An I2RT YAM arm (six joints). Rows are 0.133 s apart.
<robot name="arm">
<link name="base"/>
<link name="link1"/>
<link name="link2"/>
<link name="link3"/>
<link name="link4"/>
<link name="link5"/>
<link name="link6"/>
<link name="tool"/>
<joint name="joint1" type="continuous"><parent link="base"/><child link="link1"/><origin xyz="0.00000 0.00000 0.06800"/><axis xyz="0 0 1"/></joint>
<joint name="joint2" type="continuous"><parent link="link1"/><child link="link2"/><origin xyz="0.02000 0.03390 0.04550" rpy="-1.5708 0.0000 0.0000"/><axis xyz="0 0 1"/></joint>
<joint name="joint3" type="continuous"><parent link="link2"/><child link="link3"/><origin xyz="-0.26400 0.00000 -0.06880" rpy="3.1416 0.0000 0.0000"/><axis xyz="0 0 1"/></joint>
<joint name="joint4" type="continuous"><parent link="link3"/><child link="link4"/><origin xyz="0.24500 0.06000 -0.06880"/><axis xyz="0 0 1"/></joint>
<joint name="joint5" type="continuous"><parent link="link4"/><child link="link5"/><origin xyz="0.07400 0.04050 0.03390" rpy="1.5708 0.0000 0.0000"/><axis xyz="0 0 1"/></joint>
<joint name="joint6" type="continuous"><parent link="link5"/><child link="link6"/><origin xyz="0.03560 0.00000 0.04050" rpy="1.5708 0.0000 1.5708"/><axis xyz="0 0 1"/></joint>
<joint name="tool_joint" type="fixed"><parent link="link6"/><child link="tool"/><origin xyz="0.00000 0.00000 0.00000" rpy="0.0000 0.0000 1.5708"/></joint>
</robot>
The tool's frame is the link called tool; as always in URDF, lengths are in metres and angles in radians. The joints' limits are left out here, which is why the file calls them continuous.
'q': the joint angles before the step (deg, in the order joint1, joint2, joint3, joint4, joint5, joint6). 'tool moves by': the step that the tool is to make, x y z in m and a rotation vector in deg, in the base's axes. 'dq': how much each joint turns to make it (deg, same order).
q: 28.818, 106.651, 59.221, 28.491, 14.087, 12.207
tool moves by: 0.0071, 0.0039, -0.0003, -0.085, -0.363, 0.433
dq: -0.031, 1.593, 1.933, 0.032, -0.359, -0.397
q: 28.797, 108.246, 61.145, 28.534, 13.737, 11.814
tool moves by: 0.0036, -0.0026, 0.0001, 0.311, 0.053, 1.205
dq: -0.708, 0.330, 0.424, 0.080, -1.909, -0.331
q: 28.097, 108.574, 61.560, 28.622, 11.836, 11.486
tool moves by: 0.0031, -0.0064, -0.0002, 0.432, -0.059, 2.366
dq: -1.273, -0.027, -0.253, 0.619, -3.568, -0.810
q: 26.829, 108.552, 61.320, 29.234, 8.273, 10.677
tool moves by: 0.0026, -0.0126, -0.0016, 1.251, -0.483, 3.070
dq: -2.163, -0.300, -1.355, 2.103, -5.267, -0.700
